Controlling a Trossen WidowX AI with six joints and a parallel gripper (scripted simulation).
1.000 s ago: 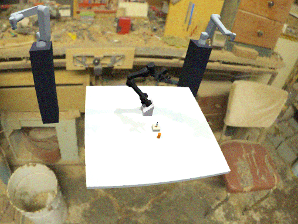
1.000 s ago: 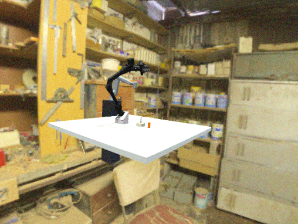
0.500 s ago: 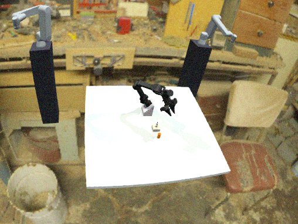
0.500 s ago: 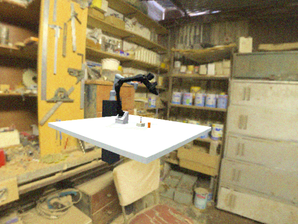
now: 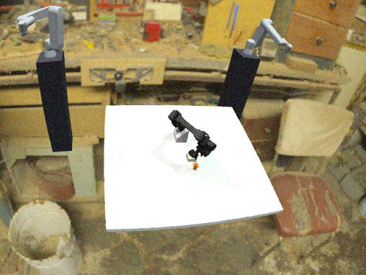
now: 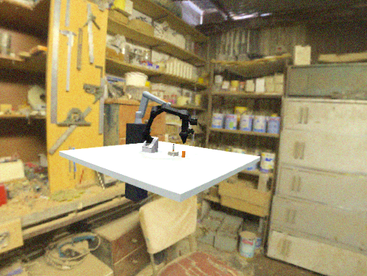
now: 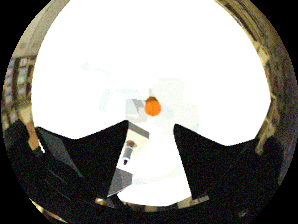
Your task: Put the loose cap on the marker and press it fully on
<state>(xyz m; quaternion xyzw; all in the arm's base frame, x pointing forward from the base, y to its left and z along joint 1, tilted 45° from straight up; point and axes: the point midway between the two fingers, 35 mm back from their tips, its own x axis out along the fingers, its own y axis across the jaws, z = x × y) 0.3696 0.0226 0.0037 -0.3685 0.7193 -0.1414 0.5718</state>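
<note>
Now: gripper tip 90 mm above the orange cap.
</note>
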